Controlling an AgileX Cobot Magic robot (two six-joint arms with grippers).
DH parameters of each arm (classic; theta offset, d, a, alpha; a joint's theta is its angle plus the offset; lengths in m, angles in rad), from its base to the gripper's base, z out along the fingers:
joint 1: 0 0.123 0 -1.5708
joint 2: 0.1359 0 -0.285 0
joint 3: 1.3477 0 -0.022 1.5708
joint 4: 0 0.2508 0 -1.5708
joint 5: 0 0 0.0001 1.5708
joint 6: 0 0.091 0 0
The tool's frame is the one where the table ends.
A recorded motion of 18 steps. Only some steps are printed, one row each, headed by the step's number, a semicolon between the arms.
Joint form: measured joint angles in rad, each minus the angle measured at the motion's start. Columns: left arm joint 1, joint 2, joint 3, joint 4, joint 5, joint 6; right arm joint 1, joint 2, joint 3, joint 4, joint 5, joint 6.
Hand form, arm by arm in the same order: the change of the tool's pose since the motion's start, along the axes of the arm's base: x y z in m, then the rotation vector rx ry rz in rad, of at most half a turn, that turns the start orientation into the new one. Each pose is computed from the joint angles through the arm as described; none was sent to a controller.
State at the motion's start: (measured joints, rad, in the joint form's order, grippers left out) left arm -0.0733 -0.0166 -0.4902 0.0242 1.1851 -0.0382; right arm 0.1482 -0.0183 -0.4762 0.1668 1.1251 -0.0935
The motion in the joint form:
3: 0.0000 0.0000 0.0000 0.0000 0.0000 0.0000; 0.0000 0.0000 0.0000 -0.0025 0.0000 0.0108
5: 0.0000 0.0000 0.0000 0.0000 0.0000 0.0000; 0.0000 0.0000 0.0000 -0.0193 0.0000 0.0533
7: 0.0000 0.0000 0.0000 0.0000 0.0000 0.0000; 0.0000 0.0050 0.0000 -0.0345 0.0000 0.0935
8: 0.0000 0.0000 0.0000 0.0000 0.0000 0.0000; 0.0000 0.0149 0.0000 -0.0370 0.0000 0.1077
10: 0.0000 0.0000 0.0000 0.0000 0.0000 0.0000; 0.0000 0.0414 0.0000 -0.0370 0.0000 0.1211
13: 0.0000 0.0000 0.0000 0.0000 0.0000 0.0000; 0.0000 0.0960 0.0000 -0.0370 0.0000 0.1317
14: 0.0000 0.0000 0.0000 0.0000 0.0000 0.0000; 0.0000 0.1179 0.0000 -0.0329 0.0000 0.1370
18: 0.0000 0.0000 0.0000 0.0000 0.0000 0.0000; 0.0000 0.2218 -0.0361 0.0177 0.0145 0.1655
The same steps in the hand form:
3: 0.0000 0.0000 0.0000 0.0000 0.0000 0.0000; 0.0000 -0.0002 0.0000 0.0068 0.0026 -0.0068
5: 0.0000 0.0000 0.0000 0.0000 0.0000 0.0000; 0.0004 -0.0015 -0.0002 0.0277 0.0118 -0.0377
7: 0.0000 0.0000 0.0000 0.0000 0.0000 0.0000; 0.0014 -0.0026 -0.0003 0.0474 0.0248 -0.0666
8: 0.0000 0.0000 0.0000 0.0000 0.0000 0.0000; 0.0028 -0.0026 -0.0003 0.0552 0.0378 -0.0756
10: 0.0000 0.0000 0.0000 0.0000 0.0000 0.0000; 0.0066 -0.0021 -0.0002 0.0611 0.0673 -0.0834
13: 0.0000 0.0000 0.0000 0.0000 0.0000 0.0000; 0.0143 -0.0009 -0.0003 0.0593 0.1236 -0.0911
14: 0.0000 0.0000 0.0000 0.0000 0.0000 0.0000; 0.0173 -0.0001 -0.0004 0.0627 0.1471 -0.0929
18: 0.0000 0.0000 0.0000 0.0000 0.0000 0.0000; 0.0283 0.0058 0.0081 0.1111 0.2448 -0.0869

